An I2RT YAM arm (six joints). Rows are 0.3 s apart.
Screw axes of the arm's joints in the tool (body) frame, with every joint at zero. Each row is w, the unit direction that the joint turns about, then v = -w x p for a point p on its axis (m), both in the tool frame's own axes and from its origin. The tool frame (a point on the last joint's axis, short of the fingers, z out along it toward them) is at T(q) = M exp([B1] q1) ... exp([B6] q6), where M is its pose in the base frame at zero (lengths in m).
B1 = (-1, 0, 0, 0.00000, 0.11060, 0.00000)
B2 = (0, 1, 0, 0.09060, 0.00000, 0.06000)
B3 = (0, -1, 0, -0.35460, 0.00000, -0.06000)
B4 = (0, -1, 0, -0.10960, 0.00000, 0.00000)
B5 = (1, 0, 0, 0.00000, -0.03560, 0.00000)
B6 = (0, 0, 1, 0.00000, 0.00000, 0.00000)
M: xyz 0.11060 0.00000 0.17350 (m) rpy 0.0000 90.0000 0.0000 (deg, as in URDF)
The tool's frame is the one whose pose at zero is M.
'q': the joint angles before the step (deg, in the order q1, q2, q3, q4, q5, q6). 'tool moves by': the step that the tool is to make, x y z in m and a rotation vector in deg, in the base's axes. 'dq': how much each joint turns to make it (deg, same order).
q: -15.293 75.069 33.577 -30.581 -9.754 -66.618
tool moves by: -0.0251 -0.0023 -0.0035 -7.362 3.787 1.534
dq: -1.412 -5.099 -3.769 -3.515 6.925 -5.197
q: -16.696 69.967 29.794 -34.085 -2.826 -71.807
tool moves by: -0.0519 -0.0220 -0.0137 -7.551 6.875 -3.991
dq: -12.478 -8.334 -7.455 -4.132 7.307 -10.542
